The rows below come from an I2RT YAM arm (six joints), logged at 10 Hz.
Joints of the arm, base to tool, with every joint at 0 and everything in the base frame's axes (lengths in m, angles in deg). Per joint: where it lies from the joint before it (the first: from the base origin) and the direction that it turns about. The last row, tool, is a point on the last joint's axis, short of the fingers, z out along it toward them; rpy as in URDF.
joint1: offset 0 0 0.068 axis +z
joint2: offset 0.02 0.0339 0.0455 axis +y
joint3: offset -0.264 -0.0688 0 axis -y
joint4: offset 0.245 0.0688 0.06 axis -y
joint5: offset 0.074 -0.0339 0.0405 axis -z
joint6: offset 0.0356 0 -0.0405 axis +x
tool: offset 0 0 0 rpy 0 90 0
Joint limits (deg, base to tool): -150..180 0..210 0..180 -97..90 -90..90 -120..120
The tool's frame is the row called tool.
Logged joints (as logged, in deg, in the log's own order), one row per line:
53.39, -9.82, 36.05, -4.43, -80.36, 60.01
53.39, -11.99, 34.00, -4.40, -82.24, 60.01
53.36, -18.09, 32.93, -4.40, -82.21, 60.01
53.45, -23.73, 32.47, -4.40, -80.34, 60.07
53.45, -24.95, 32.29, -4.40, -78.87, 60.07
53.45, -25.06, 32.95, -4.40, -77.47, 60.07
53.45, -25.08, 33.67, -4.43, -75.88, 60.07
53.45, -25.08, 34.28, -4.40, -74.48, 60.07
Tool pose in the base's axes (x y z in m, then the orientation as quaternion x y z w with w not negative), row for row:
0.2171, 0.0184, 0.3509, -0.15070, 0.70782, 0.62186, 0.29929
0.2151, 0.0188, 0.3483, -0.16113, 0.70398, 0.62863, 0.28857
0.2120, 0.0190, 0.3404, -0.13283, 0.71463, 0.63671, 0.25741
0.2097, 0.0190, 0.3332, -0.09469, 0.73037, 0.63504, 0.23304
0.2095, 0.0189, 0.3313, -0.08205, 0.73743, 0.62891, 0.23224
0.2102, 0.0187, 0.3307, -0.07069, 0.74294, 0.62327, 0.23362
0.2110, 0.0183, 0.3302, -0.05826, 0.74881, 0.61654, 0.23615
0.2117, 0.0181, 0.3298, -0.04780, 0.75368, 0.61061, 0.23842
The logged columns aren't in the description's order. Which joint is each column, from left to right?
Columns, left to right: joint3, joint4, joint6, joint1, joint5, joint2.
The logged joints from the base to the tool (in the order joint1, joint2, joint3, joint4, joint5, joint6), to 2 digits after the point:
-4.43, 60.01, 53.39, -9.82, -80.36, 36.05
-4.40, 60.01, 53.39, -11.99, -82.24, 34.00
-4.40, 60.01, 53.36, -18.09, -82.21, 32.93
-4.40, 60.07, 53.45, -23.73, -80.34, 32.47
-4.40, 60.07, 53.45, -24.95, -78.87, 32.29
-4.40, 60.07, 53.45, -25.06, -77.47, 32.95
-4.43, 60.07, 53.45, -25.08, -75.88, 33.67
-4.40, 60.07, 53.45, -25.08, -74.48, 34.28

